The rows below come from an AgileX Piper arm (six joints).
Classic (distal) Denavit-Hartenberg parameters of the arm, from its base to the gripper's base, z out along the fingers. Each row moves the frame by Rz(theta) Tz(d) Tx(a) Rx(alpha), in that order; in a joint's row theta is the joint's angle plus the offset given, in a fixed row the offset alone. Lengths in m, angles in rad.
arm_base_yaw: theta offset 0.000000  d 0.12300  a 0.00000  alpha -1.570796
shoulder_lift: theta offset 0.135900  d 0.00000  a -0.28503  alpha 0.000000
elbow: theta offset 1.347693  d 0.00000  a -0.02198  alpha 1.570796
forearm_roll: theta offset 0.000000  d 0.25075  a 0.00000  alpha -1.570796
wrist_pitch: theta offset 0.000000  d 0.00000  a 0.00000  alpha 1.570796
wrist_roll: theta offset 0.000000  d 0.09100  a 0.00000  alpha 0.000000
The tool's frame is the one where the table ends.
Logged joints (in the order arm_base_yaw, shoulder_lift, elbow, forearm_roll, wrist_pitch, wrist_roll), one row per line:
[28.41, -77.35, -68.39, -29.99, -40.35, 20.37]
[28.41, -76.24, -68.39, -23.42, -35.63, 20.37]
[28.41, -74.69, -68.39, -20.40, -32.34, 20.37]
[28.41, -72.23, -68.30, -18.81, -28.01, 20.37]
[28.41, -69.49, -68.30, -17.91, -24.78, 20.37]
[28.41, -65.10, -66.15, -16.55, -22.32, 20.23]
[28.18, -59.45, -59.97, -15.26, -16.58, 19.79]
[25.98, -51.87, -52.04, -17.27, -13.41, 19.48]
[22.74, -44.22, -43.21, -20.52, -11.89, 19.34]
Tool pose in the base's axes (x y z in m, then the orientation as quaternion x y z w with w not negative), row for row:
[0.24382, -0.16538, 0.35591, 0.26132, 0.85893, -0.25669, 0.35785]
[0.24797, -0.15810, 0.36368, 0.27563, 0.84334, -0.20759, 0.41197]
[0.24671, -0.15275, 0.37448, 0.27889, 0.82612, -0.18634, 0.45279]
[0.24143, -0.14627, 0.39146, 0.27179, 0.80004, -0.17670, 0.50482]
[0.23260, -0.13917, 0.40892, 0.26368, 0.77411, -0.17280, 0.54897]
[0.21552, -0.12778, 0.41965, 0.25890, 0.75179, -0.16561, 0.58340]
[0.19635, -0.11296, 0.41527, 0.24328, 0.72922, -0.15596, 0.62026]
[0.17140, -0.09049, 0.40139, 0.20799, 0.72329, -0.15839, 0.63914]
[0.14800, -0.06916, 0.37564, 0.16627, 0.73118, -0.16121, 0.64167]
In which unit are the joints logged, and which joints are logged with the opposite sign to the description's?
The joints are logged in degrees. Opposite sign: arm_base_yaw, shoulder_lift, wrist_pitch.
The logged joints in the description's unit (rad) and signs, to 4 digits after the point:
[-0.4958, 1.3500, -1.1936, -0.5234, 0.7042, 0.3555]
[-0.4958, 1.3306, -1.1936, -0.4088, 0.6219, 0.3555]
[-0.4958, 1.3036, -1.1936, -0.3560, 0.5644, 0.3555]
[-0.4958, 1.2607, -1.1921, -0.3283, 0.4889, 0.3555]
[-0.4958, 1.2128, -1.1921, -0.3126, 0.4325, 0.3555]
[-0.4958, 1.1362, -1.1545, -0.2889, 0.3896, 0.3531]
[-0.4918, 1.0376, -1.0467, -0.2663, 0.2894, 0.3454]
[-0.4534, 0.9053, -0.9083, -0.3014, 0.2340, 0.3400]
[-0.3969, 0.7718, -0.7542, -0.3581, 0.2075, 0.3375]

